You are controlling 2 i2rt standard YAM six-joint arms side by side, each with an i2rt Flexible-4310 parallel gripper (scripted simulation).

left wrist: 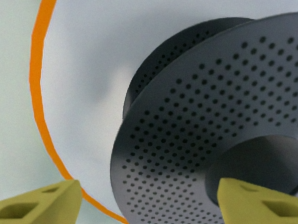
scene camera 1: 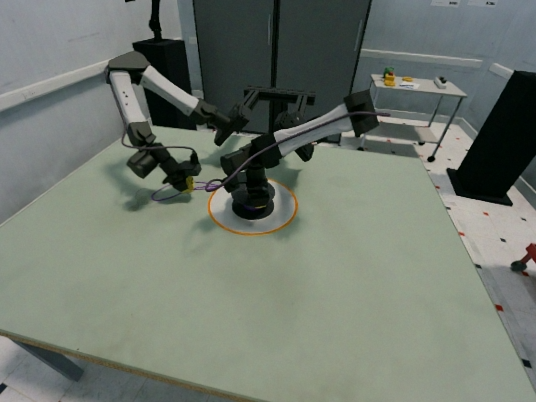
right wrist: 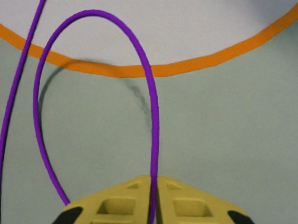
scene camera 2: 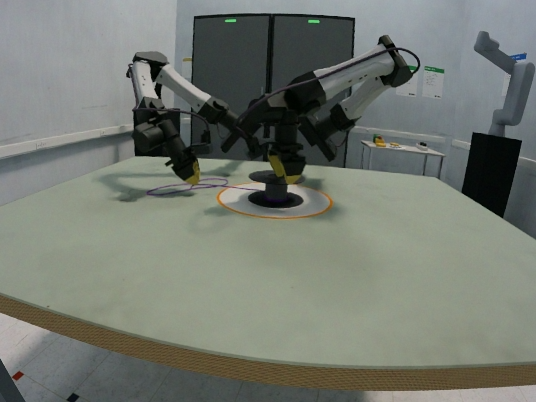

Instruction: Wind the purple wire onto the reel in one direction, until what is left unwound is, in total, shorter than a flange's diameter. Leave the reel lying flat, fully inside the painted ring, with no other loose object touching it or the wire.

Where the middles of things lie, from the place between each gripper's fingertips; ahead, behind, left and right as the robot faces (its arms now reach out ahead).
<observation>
I see my left gripper [scene camera 2: 284,180] 5 cm past the black reel [scene camera 2: 276,187], 3 cm to the left of it and 5 cm above it.
My right gripper [scene camera 2: 197,184] is now 230 mm to the right of the black reel, 40 mm past it and 10 mm above it.
</observation>
